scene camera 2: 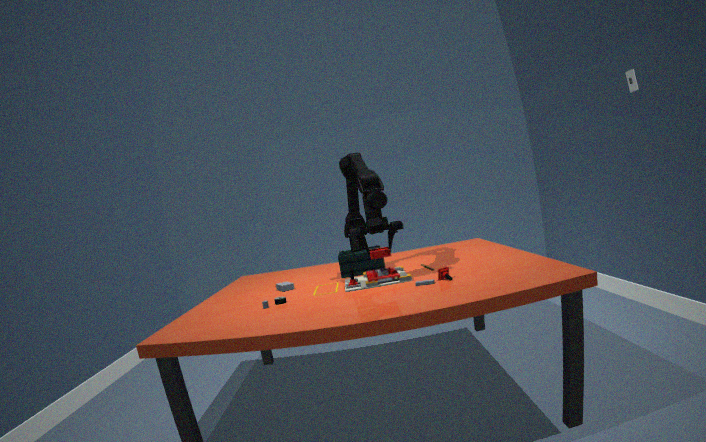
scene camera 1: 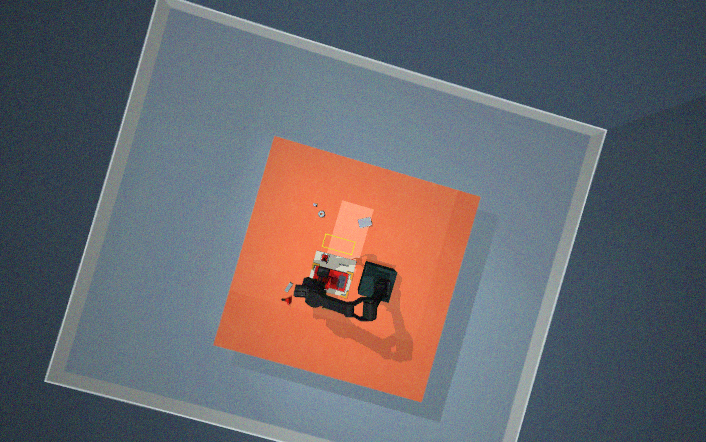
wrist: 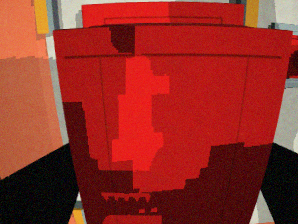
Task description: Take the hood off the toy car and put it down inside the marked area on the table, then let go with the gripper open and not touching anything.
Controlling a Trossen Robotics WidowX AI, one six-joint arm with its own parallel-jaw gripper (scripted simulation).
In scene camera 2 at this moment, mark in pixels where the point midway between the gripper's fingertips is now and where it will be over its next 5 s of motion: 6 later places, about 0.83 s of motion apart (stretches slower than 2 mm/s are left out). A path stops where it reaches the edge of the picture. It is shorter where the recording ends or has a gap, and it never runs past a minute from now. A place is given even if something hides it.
My gripper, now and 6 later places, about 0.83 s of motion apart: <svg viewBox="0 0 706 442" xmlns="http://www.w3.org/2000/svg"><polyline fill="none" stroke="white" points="379,253 355,257 329,259 321,262 322,266 323,272 324,276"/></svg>
